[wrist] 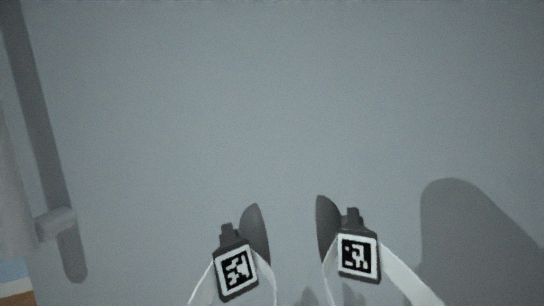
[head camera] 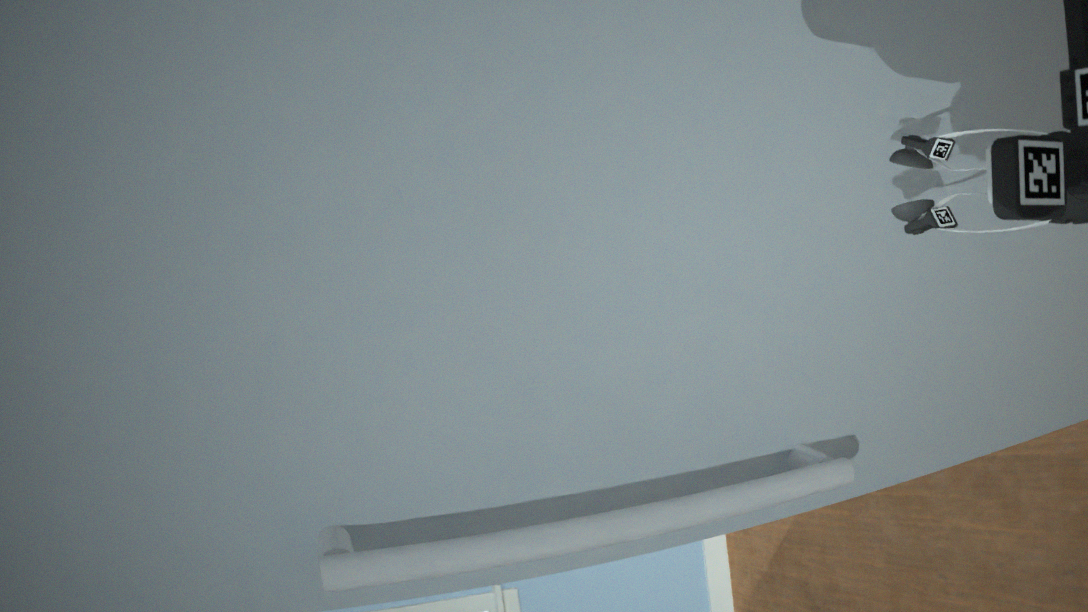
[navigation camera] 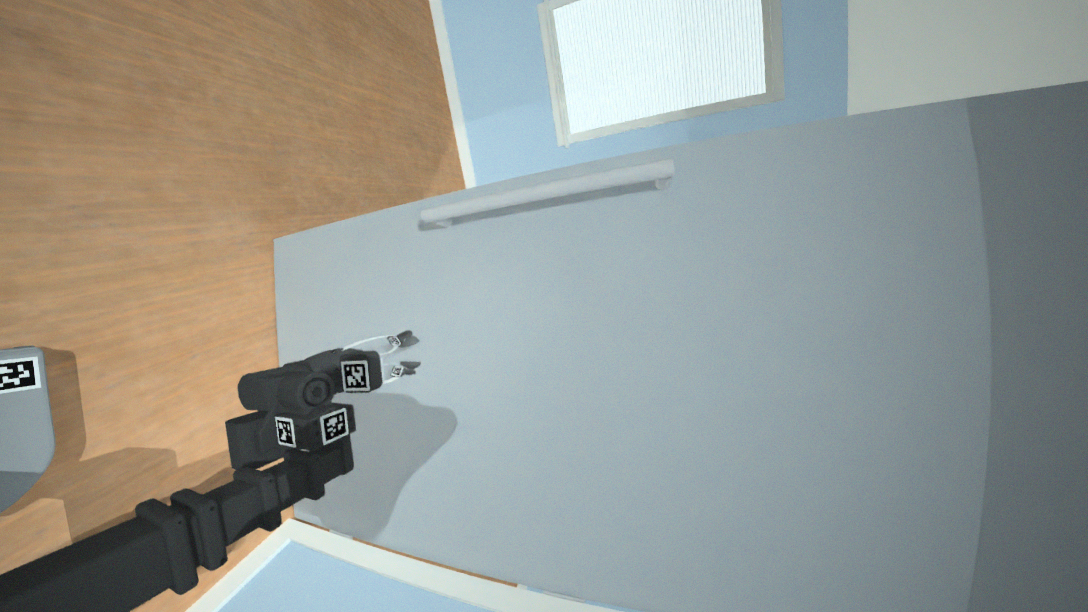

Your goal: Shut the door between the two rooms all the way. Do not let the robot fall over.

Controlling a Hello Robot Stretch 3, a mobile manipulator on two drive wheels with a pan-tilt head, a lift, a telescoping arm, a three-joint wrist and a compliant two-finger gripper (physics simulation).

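Places are measured from the robot's base along level axes (x ahead, y left, z up), in millimetres.
Where they show: gripper, fingertip midpoint: (head camera: 897,185) (navigation camera: 416,351).
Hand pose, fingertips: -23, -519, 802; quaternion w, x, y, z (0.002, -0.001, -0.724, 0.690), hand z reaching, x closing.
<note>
After its pixels a point has its place, as x, y, z.
The grey door (head camera: 532,266) {41, -692, 1094} (navigation camera: 646,342) {-45, -689, 1243} (wrist: 250,100) stands open across the views. Its long pale bar handle (head camera: 593,523) {272, -625, 1070} (navigation camera: 547,190) {280, -619, 1075} runs near the door's free edge; in the wrist view one end of the handle (wrist: 56,223) shows at the far left. My gripper (head camera: 912,184) {-23, -519, 802} (navigation camera: 410,353) {-23, -519, 802} (wrist: 289,220) {-23, -519, 802} is open, its fingers apart with door surface visible between them. It is in front of the lower part of the door, to one side of the handle and apart from it. Finger shadows fall on the door close to the tips; contact cannot be told. The door frame is largely hidden.
Wooden floor (head camera: 951,532) {718, -1063, 0} (navigation camera: 152,152) {562, -392, 0} extends past the door's free edge. A bright window (navigation camera: 661,60) {1440, -1941, 1461} is set in a blue wall beyond. Another blue wall (navigation camera: 327,586) {-699, -534, 366} with white skirting meets the door's other side. My base (navigation camera: 22,433) {-113, -132, 160} shows at the left.
</note>
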